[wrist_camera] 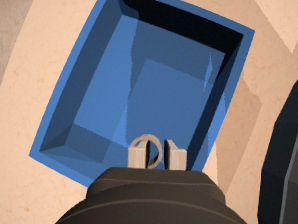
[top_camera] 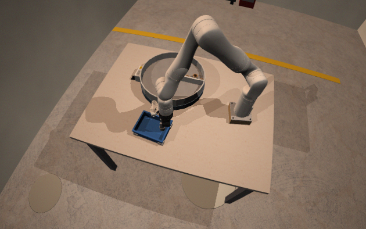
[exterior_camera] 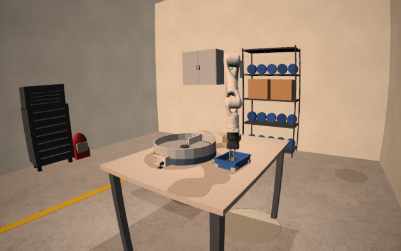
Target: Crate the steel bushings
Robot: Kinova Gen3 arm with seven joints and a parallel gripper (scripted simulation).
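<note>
The blue crate lies 5 cm ahead of my hand and 2 cm to the left of it.
</note>
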